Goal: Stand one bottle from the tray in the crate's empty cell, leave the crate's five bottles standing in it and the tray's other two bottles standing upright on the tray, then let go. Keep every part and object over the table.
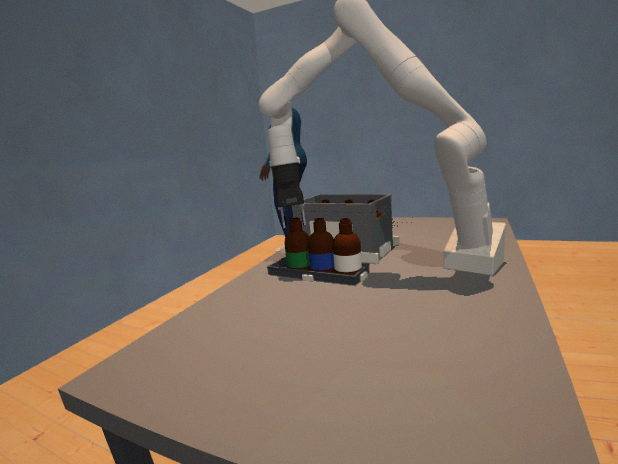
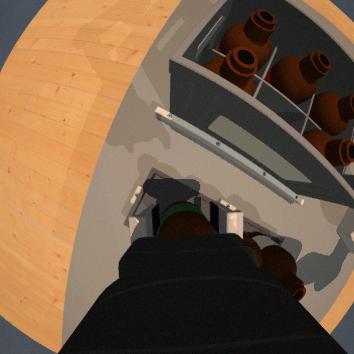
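Image 1 gives me my gripper (pixel 294 226), along with a green-label bottle (pixel 296 241) and a white-banded bottle (pixel 346 245). In image 2 I find my gripper (pixel 184 213) again, and the green-label bottle (pixel 180 218) is there too, as is the white-banded bottle (pixel 276 260).
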